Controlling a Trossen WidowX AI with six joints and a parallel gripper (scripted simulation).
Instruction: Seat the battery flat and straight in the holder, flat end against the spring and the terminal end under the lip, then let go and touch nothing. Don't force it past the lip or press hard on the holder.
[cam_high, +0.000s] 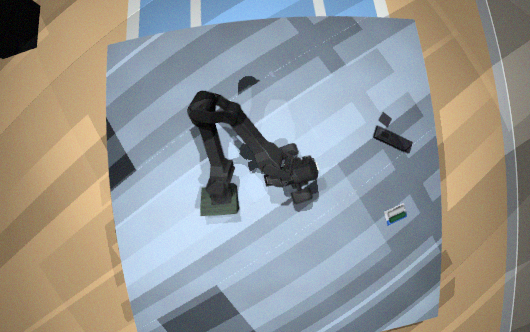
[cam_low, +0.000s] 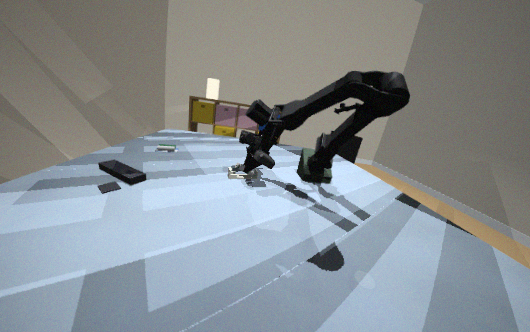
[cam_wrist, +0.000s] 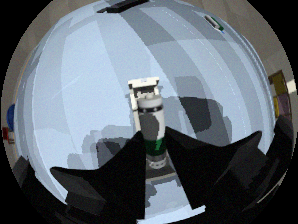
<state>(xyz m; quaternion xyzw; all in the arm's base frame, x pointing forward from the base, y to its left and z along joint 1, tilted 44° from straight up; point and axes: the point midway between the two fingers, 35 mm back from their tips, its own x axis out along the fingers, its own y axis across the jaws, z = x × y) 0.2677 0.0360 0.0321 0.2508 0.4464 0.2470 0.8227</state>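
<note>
Now: the battery 10 mm above my gripper tip. Also, from my gripper tip: small black square (340 mm ahead, 150 mm to the left, 20 mm below); white box (340 mm ahead, 210 mm to the right, 20 mm below); black bar (360 mm ahead, 70 mm to the left, 10 mm below).
</note>
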